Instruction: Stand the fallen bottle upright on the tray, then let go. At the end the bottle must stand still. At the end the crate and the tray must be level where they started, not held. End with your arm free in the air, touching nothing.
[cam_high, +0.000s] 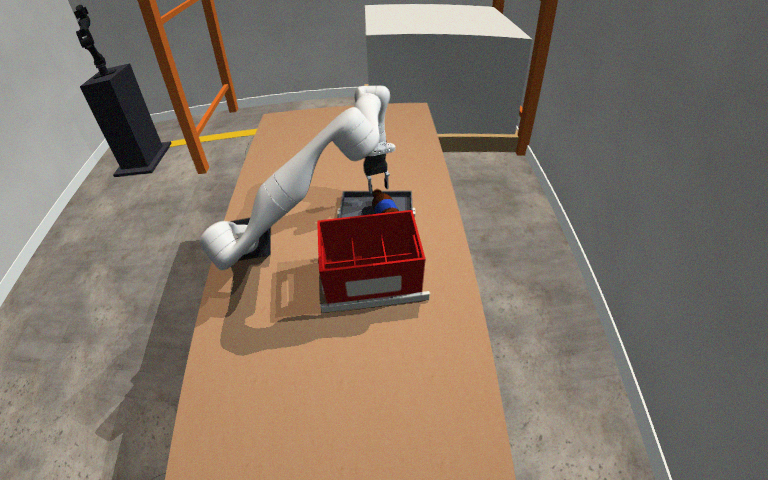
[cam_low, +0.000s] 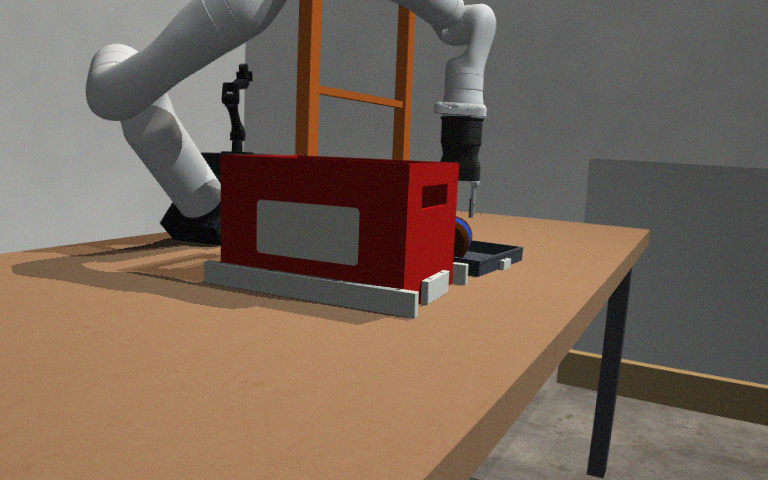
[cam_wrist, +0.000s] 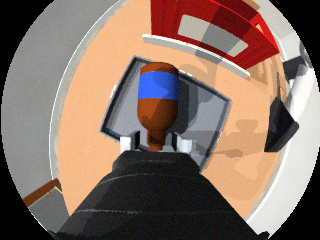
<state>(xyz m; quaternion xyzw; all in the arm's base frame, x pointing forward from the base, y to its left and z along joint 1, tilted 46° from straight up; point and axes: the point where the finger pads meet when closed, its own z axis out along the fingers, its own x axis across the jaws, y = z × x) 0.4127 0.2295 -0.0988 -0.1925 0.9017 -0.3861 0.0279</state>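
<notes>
My hand is 50 mm to the left of the brown bottle, 50 mm above it and 20 mm short of it. The rest, counted from my hand: dark grey tray (80 mm below, 50 mm to the right, 10 mm behind); red crate (320 mm to the right, 20 mm behind, 10 mm below).
</notes>
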